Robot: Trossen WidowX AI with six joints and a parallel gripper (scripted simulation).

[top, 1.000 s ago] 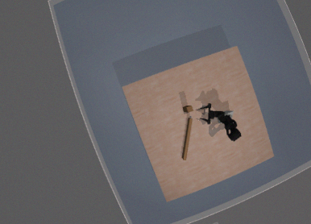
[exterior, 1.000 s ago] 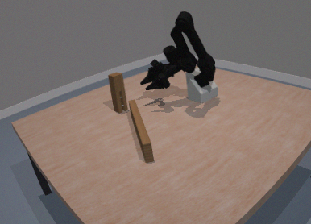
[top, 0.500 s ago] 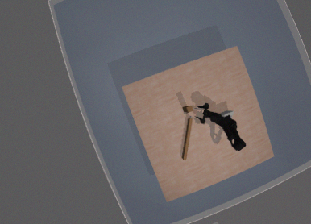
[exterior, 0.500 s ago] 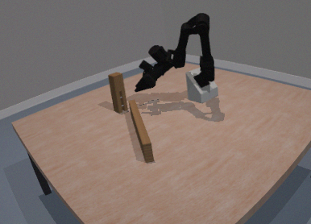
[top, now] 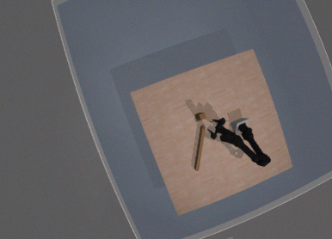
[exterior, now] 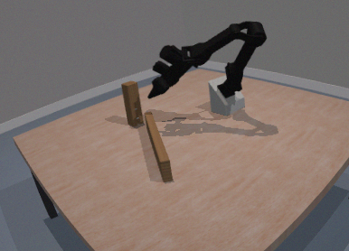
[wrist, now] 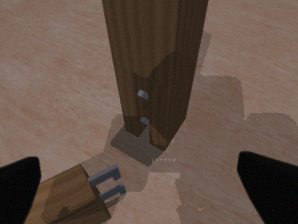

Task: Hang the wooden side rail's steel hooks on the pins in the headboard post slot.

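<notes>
Now: the wooden headboard post 9 cm to the right of my gripper tip, 5 cm below it and 4 cm ahead of it.
</notes>
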